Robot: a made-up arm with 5 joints. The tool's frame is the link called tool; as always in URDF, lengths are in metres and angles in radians. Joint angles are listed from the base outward.
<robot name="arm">
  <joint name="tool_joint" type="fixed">
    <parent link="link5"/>
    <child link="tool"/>
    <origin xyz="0.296 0.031 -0.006" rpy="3.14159 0 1.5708"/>
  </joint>
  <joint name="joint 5" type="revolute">
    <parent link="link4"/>
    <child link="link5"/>
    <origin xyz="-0.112 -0.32 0.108" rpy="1.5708 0 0"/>
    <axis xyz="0 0 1"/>
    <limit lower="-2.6" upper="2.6"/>
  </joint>
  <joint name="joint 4" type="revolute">
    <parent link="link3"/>
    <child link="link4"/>
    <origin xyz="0.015 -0.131 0.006" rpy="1.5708 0 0"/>
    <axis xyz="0 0 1"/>
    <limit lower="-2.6" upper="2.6"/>
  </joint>
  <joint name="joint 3" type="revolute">
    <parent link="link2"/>
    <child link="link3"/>
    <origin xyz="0.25 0 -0.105" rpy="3.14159 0 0"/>
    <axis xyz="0 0 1"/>
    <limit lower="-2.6" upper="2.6"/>
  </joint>
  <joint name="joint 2" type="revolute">
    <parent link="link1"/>
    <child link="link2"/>
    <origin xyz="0.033 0.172 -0.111" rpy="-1.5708 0 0"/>
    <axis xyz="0 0 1"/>
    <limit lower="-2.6" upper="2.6"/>
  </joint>
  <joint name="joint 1" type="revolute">
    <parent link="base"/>
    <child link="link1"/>
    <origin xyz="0 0 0.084" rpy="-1.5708 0 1.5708"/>
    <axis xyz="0 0 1"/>
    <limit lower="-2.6" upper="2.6"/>
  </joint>
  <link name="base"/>
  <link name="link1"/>
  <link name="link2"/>
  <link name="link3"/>
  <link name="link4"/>
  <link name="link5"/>
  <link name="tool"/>
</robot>
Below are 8 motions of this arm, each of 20 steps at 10 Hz.
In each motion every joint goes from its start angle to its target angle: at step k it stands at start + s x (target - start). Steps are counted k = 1, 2, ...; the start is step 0. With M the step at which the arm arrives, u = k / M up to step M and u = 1 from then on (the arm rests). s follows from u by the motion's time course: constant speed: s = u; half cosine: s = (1 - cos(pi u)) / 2; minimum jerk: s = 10 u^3 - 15 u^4 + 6 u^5.
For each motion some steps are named. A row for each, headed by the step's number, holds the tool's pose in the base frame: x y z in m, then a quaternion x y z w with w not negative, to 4 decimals.
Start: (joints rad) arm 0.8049 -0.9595 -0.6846 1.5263 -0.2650
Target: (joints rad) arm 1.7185 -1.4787 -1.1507 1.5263 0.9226
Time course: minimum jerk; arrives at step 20
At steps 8, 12, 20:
8: 0.0788 0.3442 -0.3579 0.2036 0.1521 -0.0167 0.9670
12: 0.1659 0.1264 -0.4465 0.0049 0.1616 -0.2519 0.9541
20: 0.2229 -0.1104 -0.4334 -0.1573 0.1039 -0.4447 0.8756

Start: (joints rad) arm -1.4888 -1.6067 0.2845 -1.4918 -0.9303
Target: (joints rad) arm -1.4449 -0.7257 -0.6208 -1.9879 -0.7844
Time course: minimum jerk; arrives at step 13
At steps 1, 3, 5, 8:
1: 0.1319 0.1852 0.2031 -0.3628 -0.7199 0.3211 0.4969
3: 0.1484 0.1743 0.1843 -0.3521 -0.6772 0.3276 0.5569
5: 0.1715 0.1437 0.1262 -0.3278 -0.5450 0.3398 0.6928
8: 0.1230 0.0762 0.0141 -0.2902 -0.2074 0.3528 0.8651

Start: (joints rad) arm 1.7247 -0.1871 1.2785 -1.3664 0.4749
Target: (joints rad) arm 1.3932 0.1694 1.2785 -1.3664 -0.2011
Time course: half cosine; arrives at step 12
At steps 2, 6, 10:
2: 0.3816 -0.3467 -0.5086 -0.7570 -0.0522 0.6300 0.1654
6: 0.4418 -0.2920 -0.4285 -0.7973 0.0032 0.5901 0.1270
10: 0.4729 -0.2444 -0.3337 -0.8266 0.0777 0.5466 0.1088

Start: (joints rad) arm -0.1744 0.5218 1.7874 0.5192 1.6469
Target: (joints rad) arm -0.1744 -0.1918 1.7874 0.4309 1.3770
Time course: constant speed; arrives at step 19
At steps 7, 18, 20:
7: 0.1561 0.8691 -0.1713 0.0924 0.2407 0.0118 0.9661
18: -0.1833 0.8105 -0.1626 0.0613 0.1911 0.2831 0.9379
20: -0.2122 0.7976 -0.1633 0.0584 0.1865 0.3071 0.9314

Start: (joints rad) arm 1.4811 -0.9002 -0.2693 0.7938 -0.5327
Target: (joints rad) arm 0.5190 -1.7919 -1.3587 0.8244 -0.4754
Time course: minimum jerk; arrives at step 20
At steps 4, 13, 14, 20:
4: -0.2015 -0.0884 -0.4657 -0.2133 0.3407 0.3676 0.8386
13: -0.1904 0.1915 -0.3055 0.0744 0.1538 0.3986 0.9011
14: -0.1835 0.2075 -0.2814 0.1054 0.1355 0.3971 0.9016
20: -0.1641 0.2350 -0.2262 0.1759 0.0950 0.3908 0.8985

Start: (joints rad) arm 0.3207 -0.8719 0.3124 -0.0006 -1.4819
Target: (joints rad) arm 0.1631 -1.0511 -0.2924 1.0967 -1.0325
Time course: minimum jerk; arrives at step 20
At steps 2, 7, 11, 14, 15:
2: -0.0675 0.0065 -0.3136 -0.0337 0.1537 0.9587 0.2367
7: -0.1713 0.0679 -0.3221 0.0789 0.1136 0.9280 0.3459
11: -0.2904 0.2077 -0.2707 0.2629 0.0496 0.8326 0.4849
14: -0.3266 0.3072 -0.1919 0.3887 0.0085 0.7405 0.5482
15: -0.3294 0.3294 -0.1681 0.4191 -0.0009 0.7154 0.5591

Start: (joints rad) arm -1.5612 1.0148 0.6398 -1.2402 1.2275
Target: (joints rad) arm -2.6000 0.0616 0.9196 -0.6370 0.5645
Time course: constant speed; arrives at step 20
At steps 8, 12, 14, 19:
8: 0.7824 0.2118 0.2438 0.4428 0.1648 -0.4035 0.7835
12: 0.7310 0.1069 0.4731 0.6199 0.0750 -0.3083 0.7177
14: 0.6824 0.0244 0.5646 0.6940 0.0182 -0.2641 0.6695
19: 0.5032 -0.2254 0.6933 0.8257 -0.1511 -0.1736 0.5150

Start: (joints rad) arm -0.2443 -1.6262 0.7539 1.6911 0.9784
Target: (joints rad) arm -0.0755 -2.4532 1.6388 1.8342 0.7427
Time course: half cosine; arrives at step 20
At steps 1, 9, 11, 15, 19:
1: -0.7259 0.1191 0.1184 -0.0226 0.6861 0.5176 0.5107
9: -0.6176 -0.3631 0.0687 -0.2873 0.6491 0.6326 0.3099
11: -0.5021 -0.5087 0.0725 -0.3803 0.6208 0.6495 0.2193
15: -0.2345 -0.6773 0.1057 -0.5282 0.5507 0.6443 0.0504
19: -0.0823 -0.7131 0.1320 0.5938 -0.5049 -0.6253 0.0368

